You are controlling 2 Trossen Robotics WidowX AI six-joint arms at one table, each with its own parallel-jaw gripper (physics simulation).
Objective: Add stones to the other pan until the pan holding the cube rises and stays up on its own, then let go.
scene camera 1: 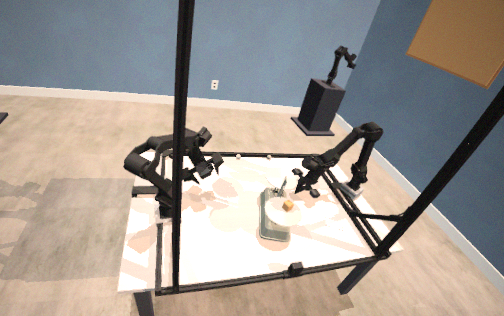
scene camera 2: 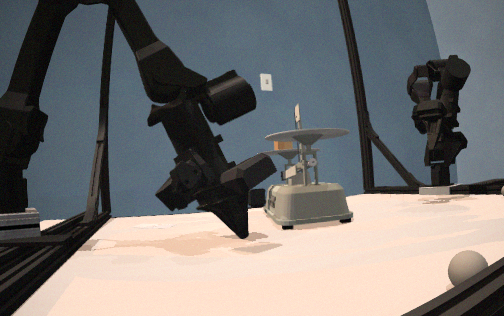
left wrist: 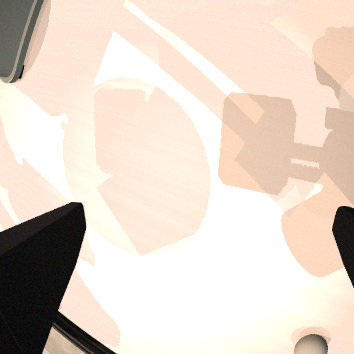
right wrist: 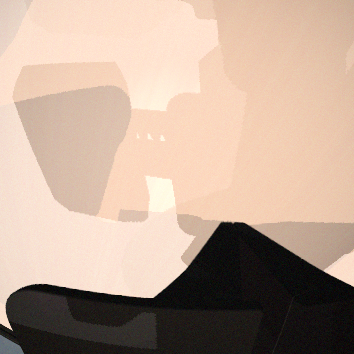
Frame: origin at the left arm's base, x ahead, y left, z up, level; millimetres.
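Seen in the pictures: left gripper, fingertip midpoint: (scene camera 1: 208, 179) (scene camera 2: 439, 159) (left wrist: 215, 218); right gripper, fingertip midpoint: (scene camera 1: 295, 193) (scene camera 2: 245, 237) (right wrist: 230, 233); left arm's base, link origin: (scene camera 1: 167, 212) (scene camera 2: 441, 185); right arm's base, link origin: (scene camera 1: 353, 185) (scene camera 2: 2, 212).
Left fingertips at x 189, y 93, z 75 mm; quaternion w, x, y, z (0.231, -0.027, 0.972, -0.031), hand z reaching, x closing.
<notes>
Offsets run from my left fingertips to a thing's middle. "pt": to the spot under its first point.
A grey-green balance scale @(dx +269, dy -185, dz +21 mm) (scene camera 1: 273, 230) (scene camera 2: 307, 202) stands on the table right of centre. An orange cube @(dx +252, dy -262, dz +63 mm) (scene camera 1: 288, 205) (scene camera 2: 283, 145) sits on its white pan @(dx +231, dy -272, dz +47 mm) (scene camera 1: 277, 216) (scene camera 2: 274, 152), which hangs low. The other pan @(dx +307, dy -99, dz +59 mm) (scene camera 2: 307, 133) is empty and stands higher. Two small white stones @(dx +245, dy +261, dz -82 mm) (scene camera 1: 238, 156) @(dx +437, dy +237, dz -82 mm) (scene camera 1: 268, 156) lie by the far rail; one stone @(dx -71, dy +134, dz -82 mm) (left wrist: 310, 344) shows in the left wrist view. My left gripper (scene camera 1: 207, 176) (left wrist: 215, 218) is open and empty above the table, left of the scale. My right gripper (scene camera 1: 298, 190) (scene camera 2: 242, 233) (right wrist: 230, 233) is shut on nothing, its tip near the table beside the scale.
A black frame runs round the table, with a tall post (scene camera 1: 178, 125) at the front left and a small box (scene camera 1: 295, 268) on the front rail. A corner of the scale's base @(pt dx +246, dy -87, dz -72 mm) (left wrist: 14, 35) shows in the left wrist view. A dark pedestal (scene camera 1: 320, 108) with another arm stands behind.
</notes>
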